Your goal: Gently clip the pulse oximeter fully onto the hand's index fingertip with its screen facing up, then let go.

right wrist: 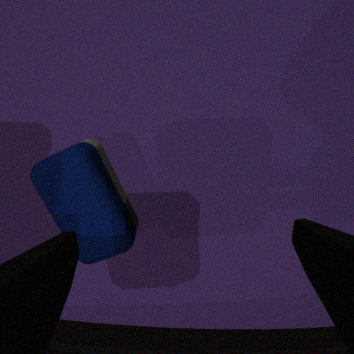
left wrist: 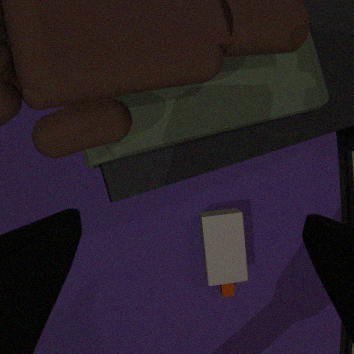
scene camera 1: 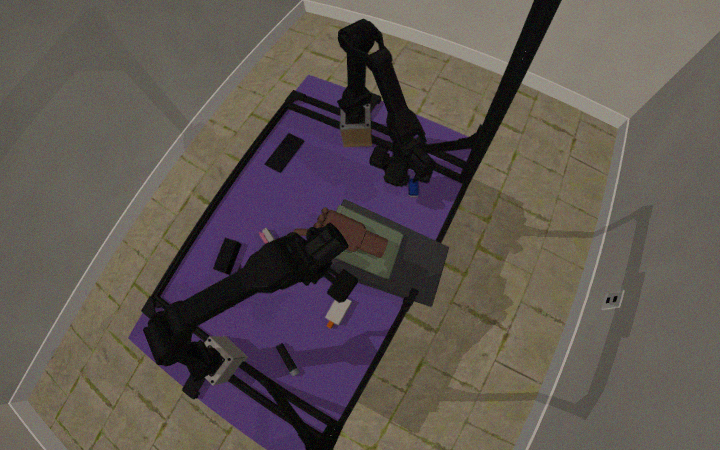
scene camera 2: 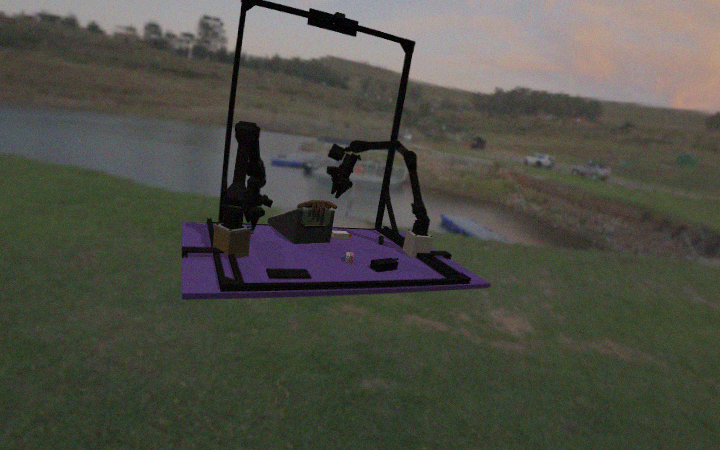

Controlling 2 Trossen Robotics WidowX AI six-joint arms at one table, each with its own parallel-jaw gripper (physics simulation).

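Where they show: left gripper, fingertip midpoint: point(left wrist: 194, 223) point(scene camera 1: 328, 265) point(scene camera 2: 334, 196); right gripper, fingertip midpoint: point(right wrist: 186, 236) point(scene camera 2: 250, 225); left arm's base, link origin: point(scene camera 1: 210, 360) point(scene camera 2: 419, 233); right arm's base, link origin: point(scene camera 1: 355, 115) point(scene camera 2: 232, 226).
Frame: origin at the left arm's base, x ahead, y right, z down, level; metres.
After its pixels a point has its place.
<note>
The pulse oximeter, a blue rounded block point(scene camera 1: 413, 187) @[x 0.785, y 0.150, z 0.073 m] point(scene camera 2: 248, 226) @[x 0.790, y 0.149, z 0.073 m] point(right wrist: 82, 200) @[x 0.784, y 0.147, z 0.073 m] with a grey layer beneath, is on the purple table. My right gripper point(right wrist: 186, 236) @[x 0.782, y 0.101, z 0.053 m] point(scene camera 2: 254, 219) @[x 0.782, y 0.101, z 0.053 m] is open above it; the oximeter is off-centre, partly overlapped by the fingertip at the left of the right wrist view. Its screen cannot be made out. The brown hand point(scene camera 1: 347, 228) @[x 0.521, y 0.104, z -0.081 m] point(scene camera 2: 316, 204) @[x 0.511, y 0.041, z -0.084 m] point(left wrist: 115, 45) @[x 0.487, y 0.098, z -0.088 m] lies on a green pad point(scene camera 1: 390, 260) @[x 0.533, y 0.233, z 0.004 m] point(left wrist: 240, 105) @[x 0.474, y 0.171, z -0.028 m]. My left gripper point(scene camera 2: 338, 195) @[x 0.413, y 0.133, z -0.111 m] point(left wrist: 194, 223) @[x 0.413, y 0.133, z -0.111 m] is open and empty, high beside the hand. In scene camera 1 the left arm covers part of the fingers.
A dark sloped block point(scene camera 1: 422, 270) @[x 0.572, y 0.321, z 0.056 m] point(scene camera 2: 297, 229) @[x 0.581, y 0.035, z 0.036 m] bears the pad. A white box with an orange tip point(scene camera 1: 338, 311) @[x 0.335, y 0.190, z 0.077 m] point(left wrist: 225, 250) @[x 0.337, y 0.187, z 0.077 m] lies beside it. A dark cylinder point(scene camera 1: 286, 359) @[x 0.129, y 0.154, z 0.079 m], a pink-and-white item point(scene camera 1: 266, 236) @[x 0.380, y -0.137, z 0.074 m] and two black blocks point(scene camera 1: 284, 152) @[x 0.655, y -0.309, z 0.097 m] point(scene camera 1: 227, 255) @[x 0.253, y -0.204, z 0.071 m] lie elsewhere on the table.
</note>
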